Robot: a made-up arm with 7 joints.
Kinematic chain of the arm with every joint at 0, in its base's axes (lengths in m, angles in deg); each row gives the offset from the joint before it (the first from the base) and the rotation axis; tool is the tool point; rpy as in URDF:
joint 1: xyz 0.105 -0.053 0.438 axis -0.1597 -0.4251 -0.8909
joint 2: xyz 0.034 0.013 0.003 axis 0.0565 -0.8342 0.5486
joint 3: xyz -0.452 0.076 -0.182 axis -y
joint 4: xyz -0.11 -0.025 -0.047 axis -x
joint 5: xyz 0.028 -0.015 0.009 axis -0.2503 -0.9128 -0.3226
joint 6: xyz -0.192 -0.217 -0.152 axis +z
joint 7: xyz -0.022 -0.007 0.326 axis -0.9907 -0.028 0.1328
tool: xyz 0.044 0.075 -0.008 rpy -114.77 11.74 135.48
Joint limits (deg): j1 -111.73..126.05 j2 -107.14..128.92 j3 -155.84..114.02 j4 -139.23..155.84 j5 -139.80..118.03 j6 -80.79..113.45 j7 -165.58..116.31
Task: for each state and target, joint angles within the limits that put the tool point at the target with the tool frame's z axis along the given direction. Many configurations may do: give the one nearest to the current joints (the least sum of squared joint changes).
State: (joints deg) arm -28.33 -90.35 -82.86 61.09 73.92 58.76 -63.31
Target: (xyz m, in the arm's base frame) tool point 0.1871 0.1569 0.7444 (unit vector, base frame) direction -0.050 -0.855 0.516
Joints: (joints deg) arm -19.37 -63.35 -99.20 61.47 39.69 42.32 -74.11
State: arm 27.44 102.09 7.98 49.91 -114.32 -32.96 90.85
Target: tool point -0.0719 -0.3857 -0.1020 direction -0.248 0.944 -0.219
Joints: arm 65.40 81.61 37.17 57.23 -66.00 -47.24 116.17
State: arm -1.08 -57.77 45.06 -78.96 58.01 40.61 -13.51
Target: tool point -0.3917 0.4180 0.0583 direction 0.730 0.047 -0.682
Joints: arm 22.60 -32.54 57.92 -91.56 55.28 28.83 -17.13
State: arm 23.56 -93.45 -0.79 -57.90 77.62 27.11 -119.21
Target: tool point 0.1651 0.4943 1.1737 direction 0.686 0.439 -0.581
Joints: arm 7.73 -99.62 -26.74 -52.64 52.16 3.83 -124.56
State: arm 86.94 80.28 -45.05 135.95 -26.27 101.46 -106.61
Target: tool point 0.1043 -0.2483 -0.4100 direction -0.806 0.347 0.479
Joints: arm 46.15 82.01 -15.34 124.82 19.59 111.02 -71.97
